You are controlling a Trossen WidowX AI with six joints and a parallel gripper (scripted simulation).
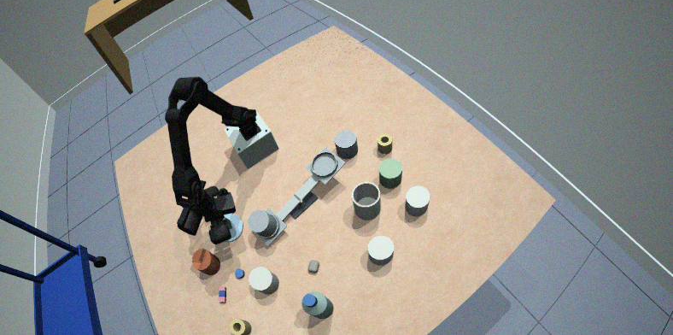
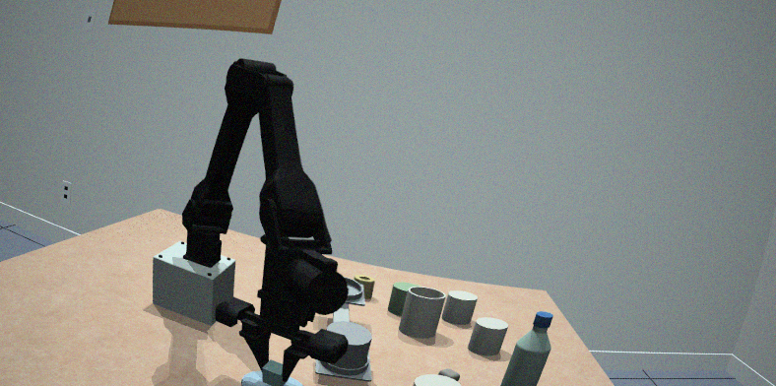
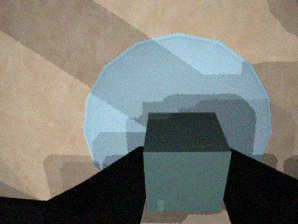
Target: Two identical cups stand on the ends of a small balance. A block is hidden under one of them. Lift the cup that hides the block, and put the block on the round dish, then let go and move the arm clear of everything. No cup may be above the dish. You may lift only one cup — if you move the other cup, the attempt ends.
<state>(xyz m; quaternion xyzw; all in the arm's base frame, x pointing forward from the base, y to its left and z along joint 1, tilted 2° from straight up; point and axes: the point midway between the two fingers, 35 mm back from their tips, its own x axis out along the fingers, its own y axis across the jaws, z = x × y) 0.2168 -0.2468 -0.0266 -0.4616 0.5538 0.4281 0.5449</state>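
Now: gripper tip right at the teal block. From my gripper tip the other things lie so: balance beam 7 cm ahead, 25 cm to the left, 1 cm above; then light blue round dish 2 cm below; then orange cylinder 9 cm ahead, 13 cm to the right, 1 cm above.
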